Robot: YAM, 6 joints.
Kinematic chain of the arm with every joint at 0, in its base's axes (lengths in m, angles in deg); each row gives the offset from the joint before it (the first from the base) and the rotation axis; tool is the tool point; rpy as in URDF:
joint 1: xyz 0 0 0.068 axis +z
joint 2: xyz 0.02 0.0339 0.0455 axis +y
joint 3: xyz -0.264 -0.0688 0 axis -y
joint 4: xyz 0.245 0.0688 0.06 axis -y
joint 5: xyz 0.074 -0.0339 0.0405 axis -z
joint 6: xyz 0.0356 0 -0.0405 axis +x
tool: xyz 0 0 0 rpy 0 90 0
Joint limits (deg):
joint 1: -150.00..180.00
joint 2: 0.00..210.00
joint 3: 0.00..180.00
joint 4: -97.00..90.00
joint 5: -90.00..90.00
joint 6: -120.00..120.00
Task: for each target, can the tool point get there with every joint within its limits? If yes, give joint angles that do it. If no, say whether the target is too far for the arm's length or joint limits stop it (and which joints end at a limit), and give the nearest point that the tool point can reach.
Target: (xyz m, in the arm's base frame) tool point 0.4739 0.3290 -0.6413
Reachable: no: too far | nearest point 0.3428 0.2380 -0.3386 | short by 0.342 m
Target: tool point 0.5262 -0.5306 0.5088
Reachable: no: too far | nearest point 0.4013 -0.4046 0.4124 | short by 0.202 m
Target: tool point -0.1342 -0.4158 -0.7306
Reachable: no: too far | nearest point -0.1048 -0.3246 -0.3683 | short by 0.375 m
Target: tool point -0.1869 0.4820 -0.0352
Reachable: yes | joints 108.84 161.90 116.29 -26.60 -36.64 7.90
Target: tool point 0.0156 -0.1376 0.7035
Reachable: yes | joints 91.05 66.64 159.24 -12.22 21.62 -13.59
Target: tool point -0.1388 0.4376 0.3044
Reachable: yes | joints 104.22 118.23 82.01 70.49 -49.46 31.78
